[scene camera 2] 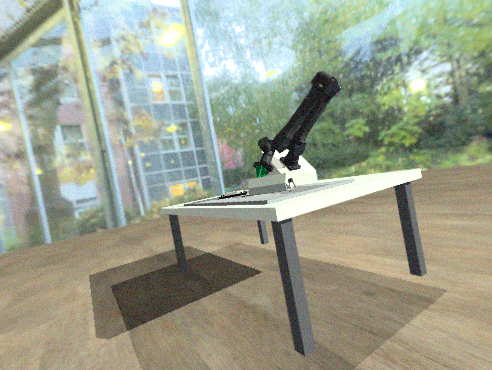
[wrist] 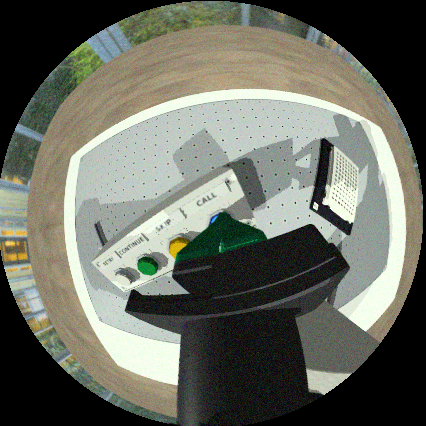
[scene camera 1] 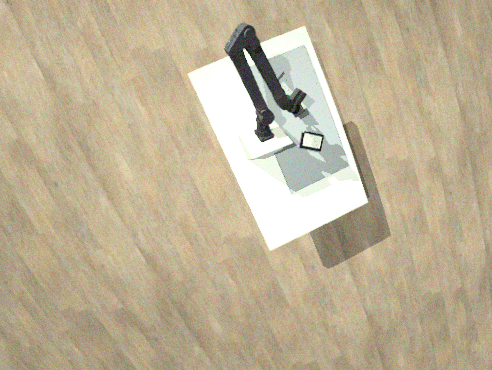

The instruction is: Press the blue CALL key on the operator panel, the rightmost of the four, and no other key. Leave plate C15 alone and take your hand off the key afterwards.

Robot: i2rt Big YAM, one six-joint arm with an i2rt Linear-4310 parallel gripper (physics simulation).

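Seen in the pictures: gripper, fingertip midpoint: [wrist: 224, 217]; arm's base, origin of the base link: [scene camera 2: 289, 163] [scene camera 1: 263, 134].
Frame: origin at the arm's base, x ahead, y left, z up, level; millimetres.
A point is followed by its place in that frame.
Observation:
The operator panel [wrist: 239, 194] @[x 323, y 58, z -60 mm] [scene camera 2: 267, 184] @[x 321, y 182, z -88 mm] shows in the wrist view, left of centre, with white RETRY [wrist: 124, 277] @[x 240, y 210, z -60 mm], green CONTINUE [wrist: 147, 265] @[x 258, y 168, z -60 mm] and yellow SKIP [wrist: 178, 248] @[x 276, y 126, z -60 mm] keys. The blue CALL key [wrist: 215, 220] is at the panel's right end; a bright blue sliver of it shows, the rest hidden behind the green fingertips. My gripper [wrist: 224, 217] @[x 303, y 76, z -64 mm] [scene camera 2: 261, 176] @[x 303, y 76, z -64 mm] is shut and empty, its tips at the CALL key; whether they touch or press it is hidden. The fingers partly overlap SKIP's edge in view. A white plate in a black frame [wrist: 343, 186] @[x 329, y -156, z -108 mm] [scene camera 1: 312, 141] @[x 334, y -167, z -107 mm] lies apart to the right; its label is unreadable.
A grey perforated mat [wrist: 280, 117] @[x 488, y -71, z -130 mm] [scene camera 1: 305, 175] @[x 208, y -378, z -130 mm] lies on the white table [scene camera 1: 270, 220] @[x -159, y -589, z -143 mm] [scene camera 2: 350, 191] @[x 238, y 588, z -159 mm] under the panel and the framed plate. A small dark upright piece [wrist: 100, 234] stands beyond the panel's RETRY end. The arm's pale base block [scene camera 1: 255, 150] @[x -99, y -70, z 73 mm] stands beside the mat.

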